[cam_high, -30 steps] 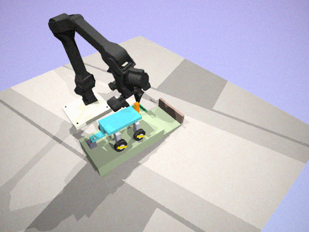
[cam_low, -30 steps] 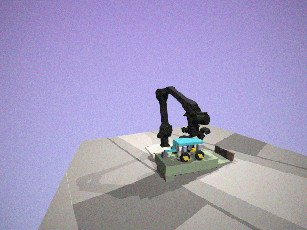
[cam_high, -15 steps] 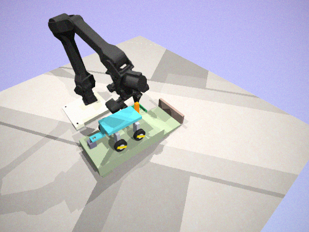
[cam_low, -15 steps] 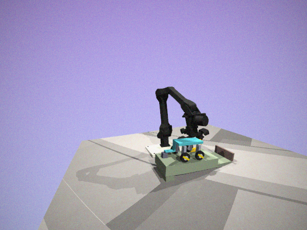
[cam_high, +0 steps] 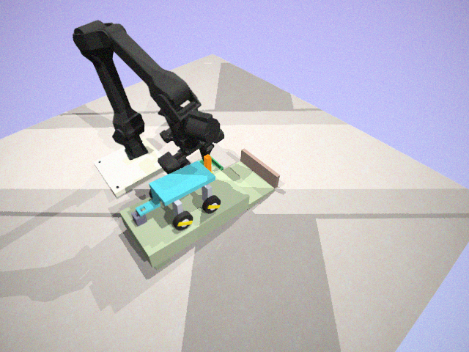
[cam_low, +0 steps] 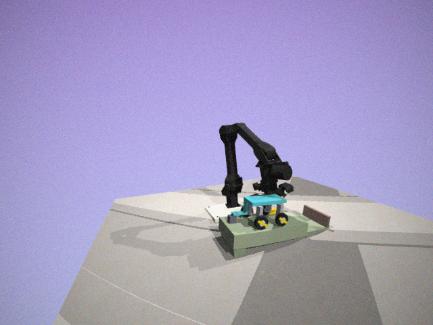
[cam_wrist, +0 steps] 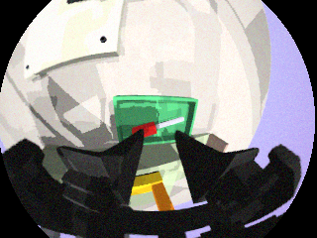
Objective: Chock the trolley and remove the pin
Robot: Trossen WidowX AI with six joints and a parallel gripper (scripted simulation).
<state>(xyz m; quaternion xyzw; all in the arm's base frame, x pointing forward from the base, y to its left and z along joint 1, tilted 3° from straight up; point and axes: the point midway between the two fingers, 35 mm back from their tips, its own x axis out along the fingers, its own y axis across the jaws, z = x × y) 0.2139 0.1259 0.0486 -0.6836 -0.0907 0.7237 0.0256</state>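
The red-headed stop pin is 30 mm below my gripper tip. From my gripper tip the other things lie so: low brown wall: 90 mm ahead, 150 mm to the left, 10 mm below; yellow chock: 60 mm ahead, 20 mm to the right, 40 mm above; pale green ramp: 120 mm ahead, 100 mm to the right, 10 mm above.
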